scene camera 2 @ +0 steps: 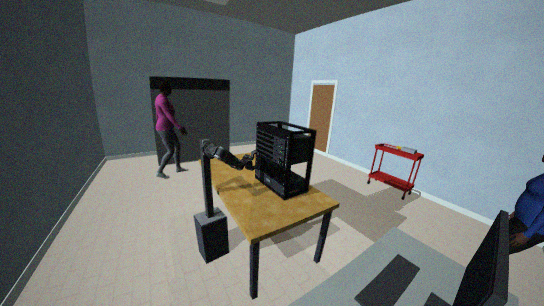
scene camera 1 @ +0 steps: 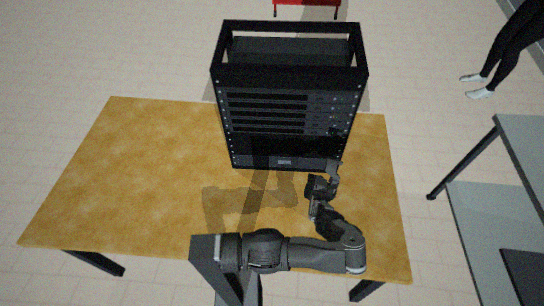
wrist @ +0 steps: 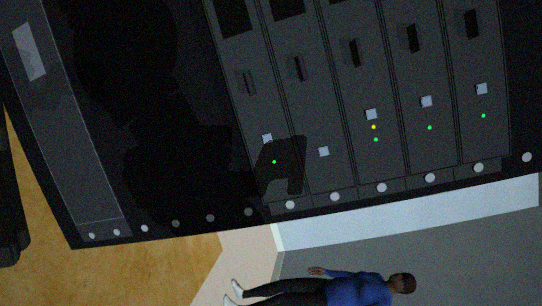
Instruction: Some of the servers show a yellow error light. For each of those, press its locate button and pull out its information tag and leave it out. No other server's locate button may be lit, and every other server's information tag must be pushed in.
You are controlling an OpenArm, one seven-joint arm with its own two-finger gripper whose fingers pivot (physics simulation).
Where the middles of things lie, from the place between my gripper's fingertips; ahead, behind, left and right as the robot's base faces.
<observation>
The black server rack [scene camera 1: 266, 94] is 36 cm ahead of my hand, 10 cm to the left of it and 7 cm below it.
</observation>
